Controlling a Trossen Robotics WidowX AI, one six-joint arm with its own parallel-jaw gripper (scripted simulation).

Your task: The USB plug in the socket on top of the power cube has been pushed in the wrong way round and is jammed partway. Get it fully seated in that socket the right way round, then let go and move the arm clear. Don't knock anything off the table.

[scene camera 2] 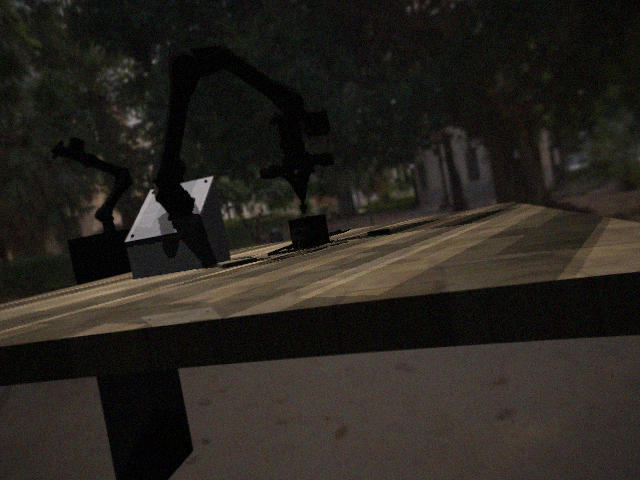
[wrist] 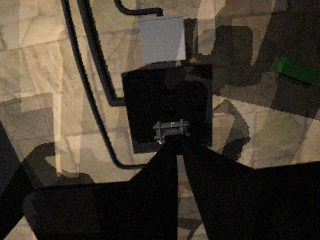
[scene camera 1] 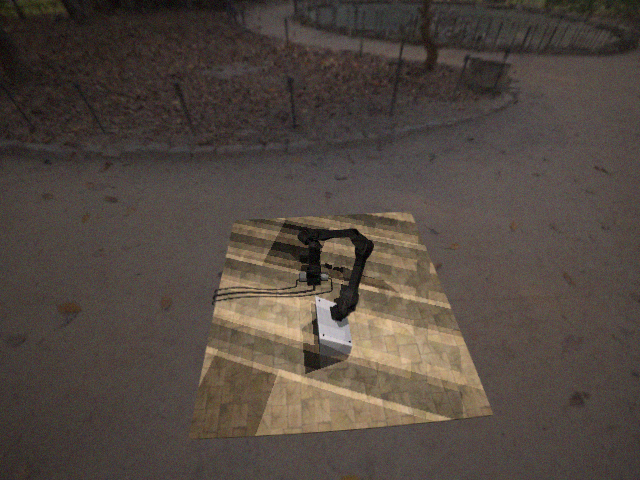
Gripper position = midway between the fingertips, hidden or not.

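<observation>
The gripper (scene camera 2: pixel 302 199) holds a USB plug. Same gripper (wrist: pixel 178 145) in the wrist view.
</observation>
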